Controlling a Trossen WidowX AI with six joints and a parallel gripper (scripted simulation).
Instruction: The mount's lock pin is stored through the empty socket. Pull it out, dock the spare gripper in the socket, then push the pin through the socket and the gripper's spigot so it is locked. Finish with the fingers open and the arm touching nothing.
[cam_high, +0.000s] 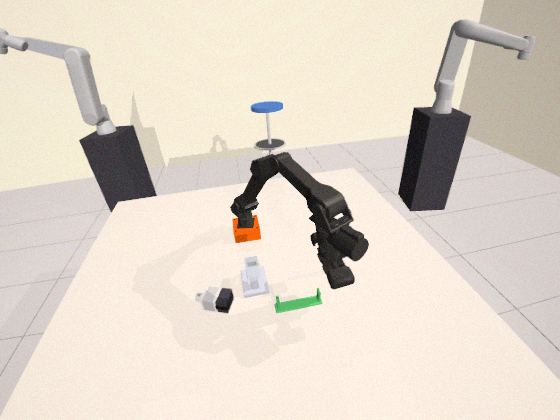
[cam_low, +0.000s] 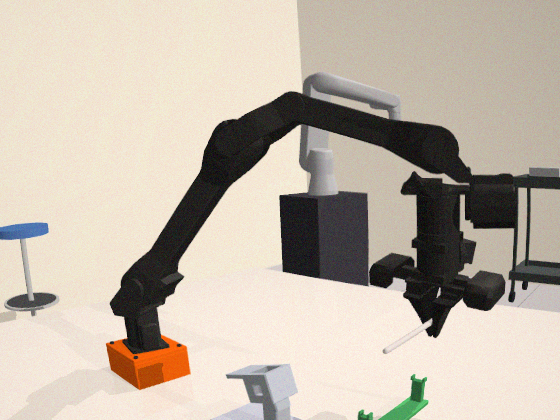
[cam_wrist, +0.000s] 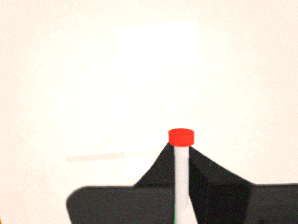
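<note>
The green cradle lies 3 cm ahead of my gripper tip, 10 cm to the right of it and 7 cm below it. Round my gripper tip: spare gripper: 1 cm ahead, 36 cm to the right, 7 cm below; then grey mount: 6 cm behind, 24 cm to the right, 4 cm below.
</note>
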